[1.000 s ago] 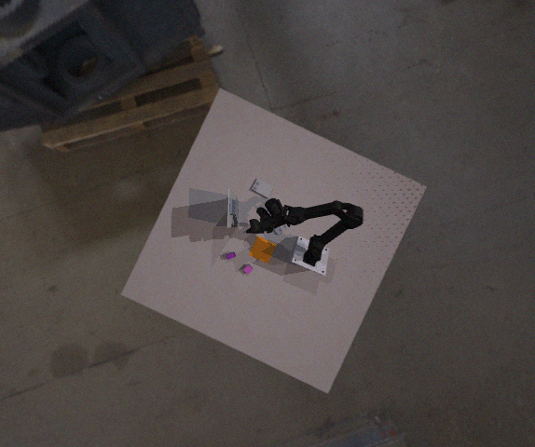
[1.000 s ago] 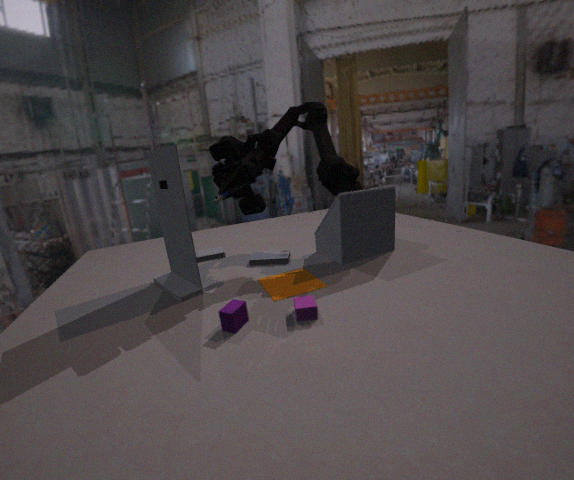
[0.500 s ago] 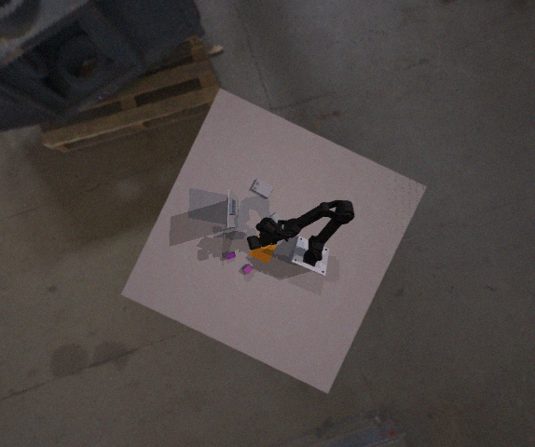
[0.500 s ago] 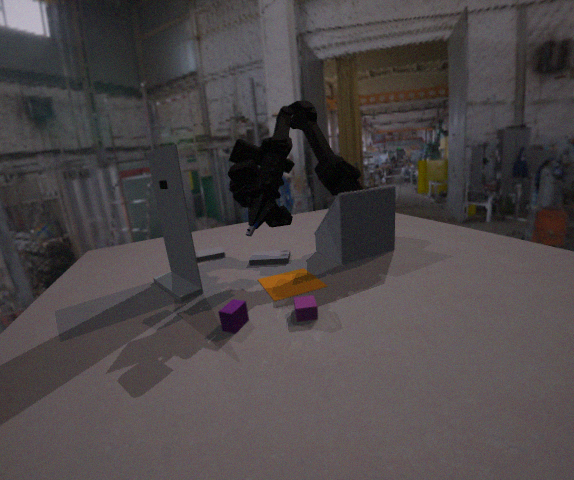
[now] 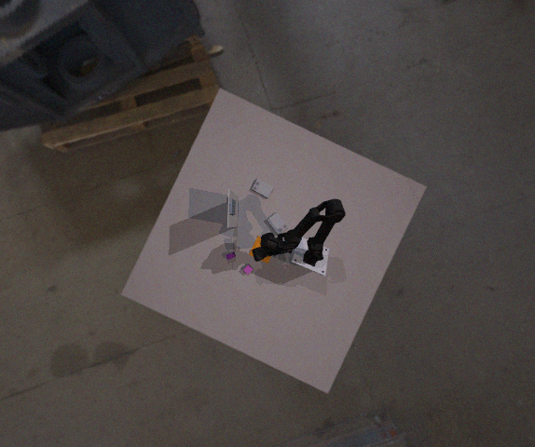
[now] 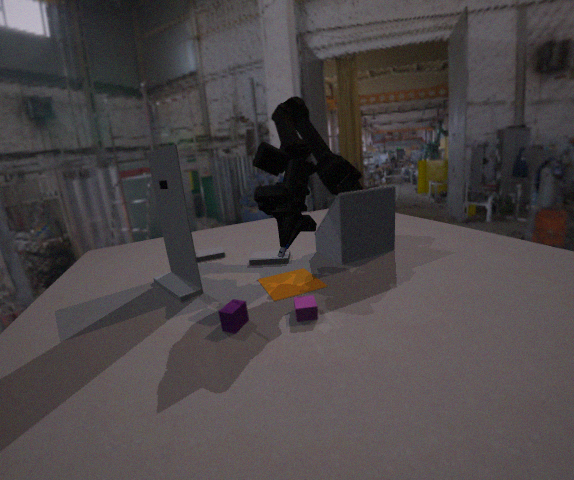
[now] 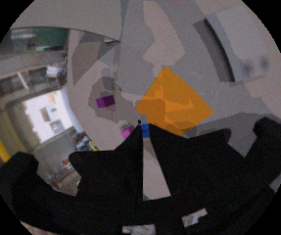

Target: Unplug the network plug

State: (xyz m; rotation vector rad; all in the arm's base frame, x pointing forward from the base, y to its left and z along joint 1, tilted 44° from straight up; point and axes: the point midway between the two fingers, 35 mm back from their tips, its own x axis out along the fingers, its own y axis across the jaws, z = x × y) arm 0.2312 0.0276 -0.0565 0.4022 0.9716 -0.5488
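My gripper tip is 80 mm above the orange marked square and 10 mm past it. Round my gripper tip: blue network plug right at my gripper tip; grey upright panel 220 mm ahead, 150 mm to the right, 60 mm above.
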